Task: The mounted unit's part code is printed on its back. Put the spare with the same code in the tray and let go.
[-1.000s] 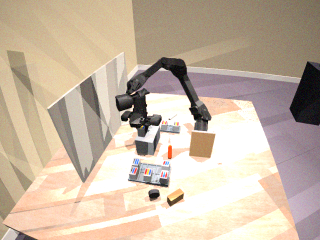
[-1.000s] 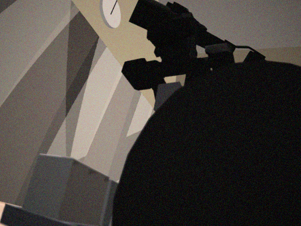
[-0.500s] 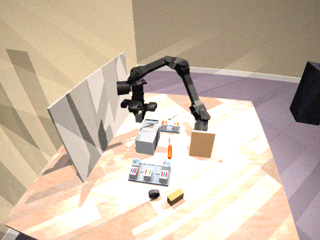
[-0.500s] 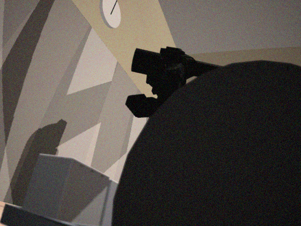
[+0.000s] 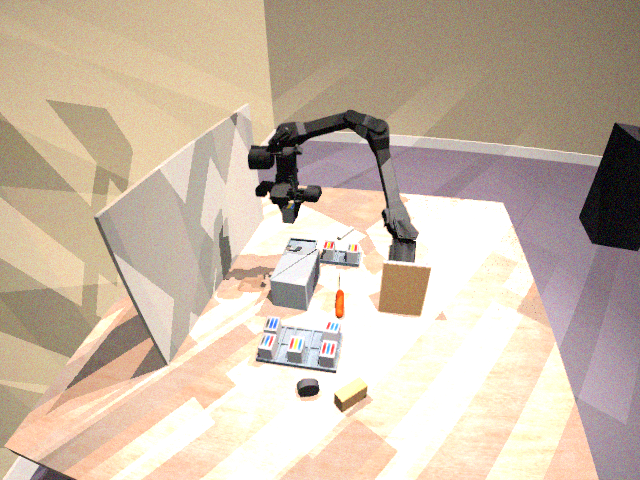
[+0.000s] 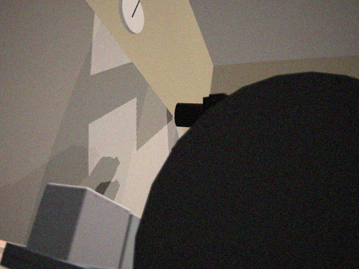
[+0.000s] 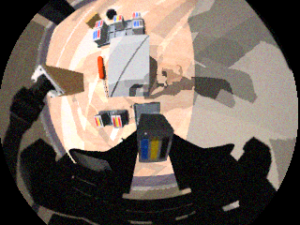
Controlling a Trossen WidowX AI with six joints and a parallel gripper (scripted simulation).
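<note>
The tray is 17 cm below my gripper tip and 5 cm to the right of it. Also, from my gripper tip: tall grey panel: 19 cm ahead, 14 cm to the left, 5 cm above; black puck: 45 cm to the left, 20 cm behind, 15 cm below; mounted unit: 13 cm to the left, 12 cm below, 6 cm behind.
</note>
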